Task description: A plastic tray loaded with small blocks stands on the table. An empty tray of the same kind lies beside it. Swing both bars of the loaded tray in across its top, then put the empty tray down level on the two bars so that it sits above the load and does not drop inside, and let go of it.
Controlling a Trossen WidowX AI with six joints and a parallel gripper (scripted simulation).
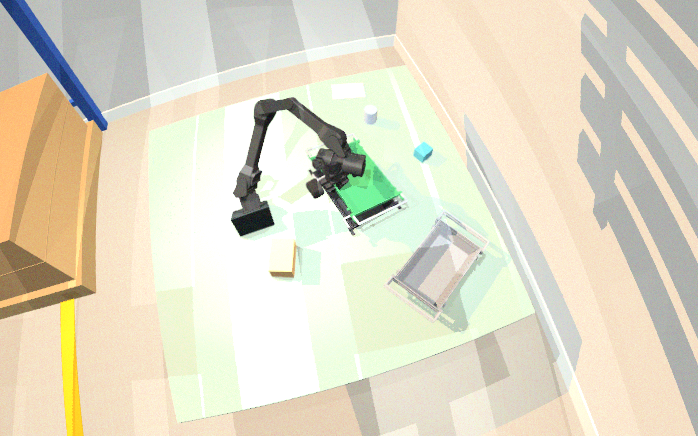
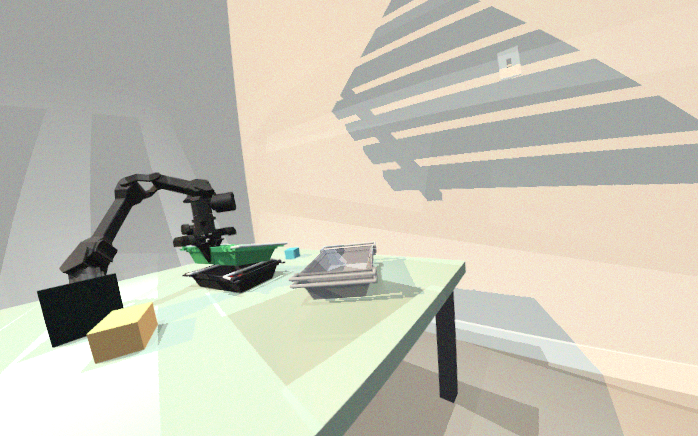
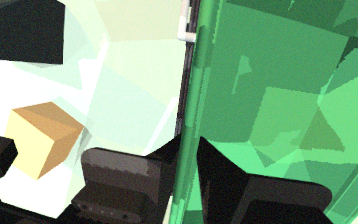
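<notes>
My gripper tip is now 80 mm short of the green tray, 20 mm to the right of it and 20 mm below it. From my gripper tip the other things lie so: grey cylinder: 260 mm ahead, 350 mm to the left, 70 mm below; then tan block: 240 mm behind, 150 mm to the right, 70 mm below; then teal cube: 400 mm ahead, 110 mm to the left, 80 mm below.
</notes>
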